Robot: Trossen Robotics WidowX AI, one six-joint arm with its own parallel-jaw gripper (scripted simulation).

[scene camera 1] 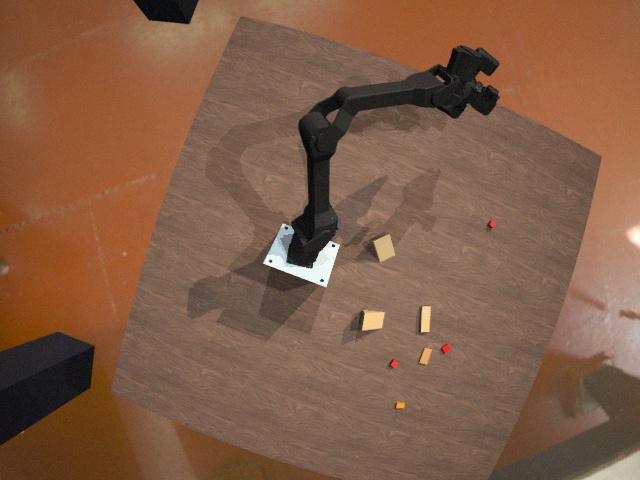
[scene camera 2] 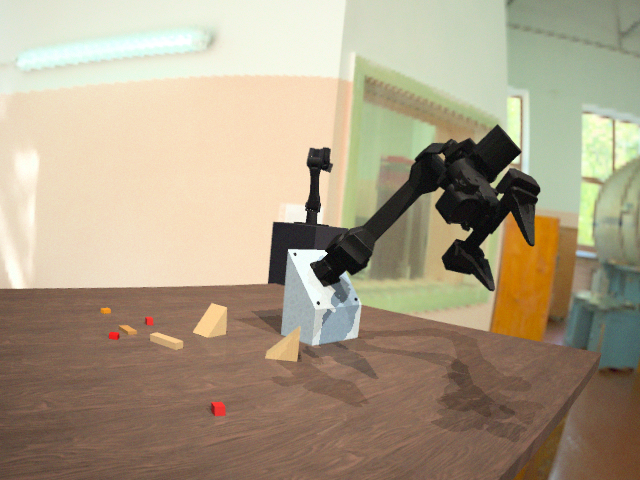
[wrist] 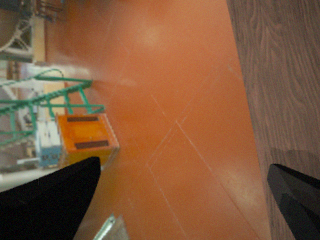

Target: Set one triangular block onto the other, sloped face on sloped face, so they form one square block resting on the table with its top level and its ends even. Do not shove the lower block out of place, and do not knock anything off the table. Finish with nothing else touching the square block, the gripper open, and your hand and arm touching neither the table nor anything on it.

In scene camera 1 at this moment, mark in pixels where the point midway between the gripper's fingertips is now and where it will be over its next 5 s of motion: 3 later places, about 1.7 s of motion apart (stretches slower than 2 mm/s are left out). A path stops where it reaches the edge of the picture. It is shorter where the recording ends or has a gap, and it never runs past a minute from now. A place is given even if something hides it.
My gripper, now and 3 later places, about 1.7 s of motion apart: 476,78; 364,328; 363,326; 370,319
